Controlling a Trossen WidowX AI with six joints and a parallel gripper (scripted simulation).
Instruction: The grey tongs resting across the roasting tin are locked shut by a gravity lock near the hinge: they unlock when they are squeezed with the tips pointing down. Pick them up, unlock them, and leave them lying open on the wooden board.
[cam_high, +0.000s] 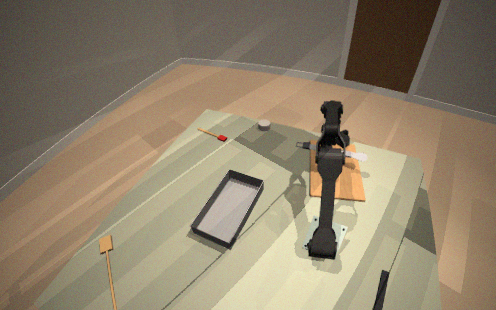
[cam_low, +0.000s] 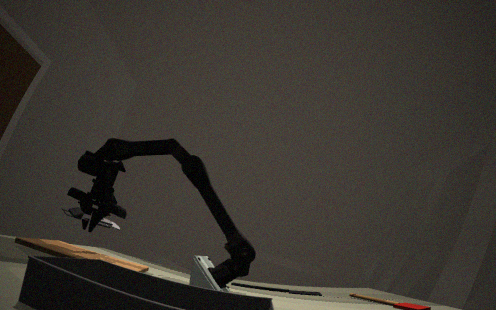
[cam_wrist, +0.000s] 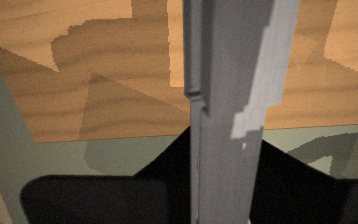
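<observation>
Now: the wooden board 80 mm below my gripper tip, 70 mm behind it and 40 mm to the right of it. Also, from my gripper tip: dark bar (540 mm to the left, 370 mm behind, 90 mm below); then roasting tin (380 mm to the left, 240 mm ahead, 60 mm below).
</observation>
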